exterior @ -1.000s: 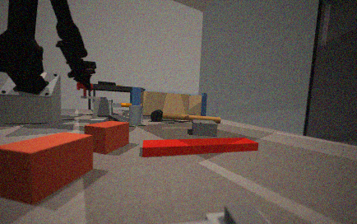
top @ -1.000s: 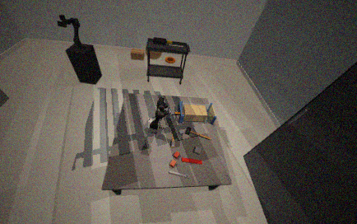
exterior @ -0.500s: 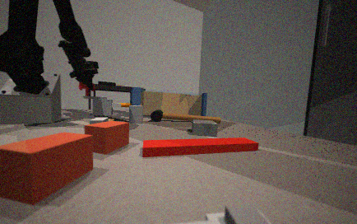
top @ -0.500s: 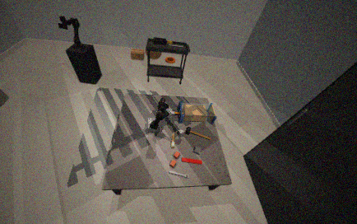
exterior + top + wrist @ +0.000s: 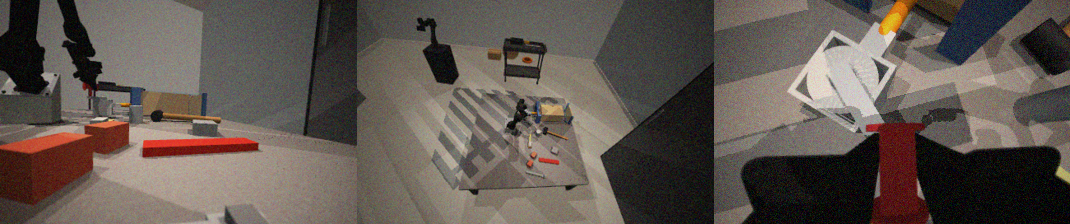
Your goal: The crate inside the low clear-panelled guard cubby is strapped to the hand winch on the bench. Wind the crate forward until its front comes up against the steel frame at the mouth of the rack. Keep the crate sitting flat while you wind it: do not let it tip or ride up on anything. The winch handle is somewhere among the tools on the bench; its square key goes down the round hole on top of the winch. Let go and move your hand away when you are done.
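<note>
Right now the winch handle is 30 mm below my gripper tip and 20 mm to the left of it. Also, from my gripper tip: red knob: 10 mm to the right, 10 mm behind; grey winch: 100 mm below, 70 mm to the left; blue frame: 180 mm ahead, 100 mm to the left, 30 mm below.
</note>
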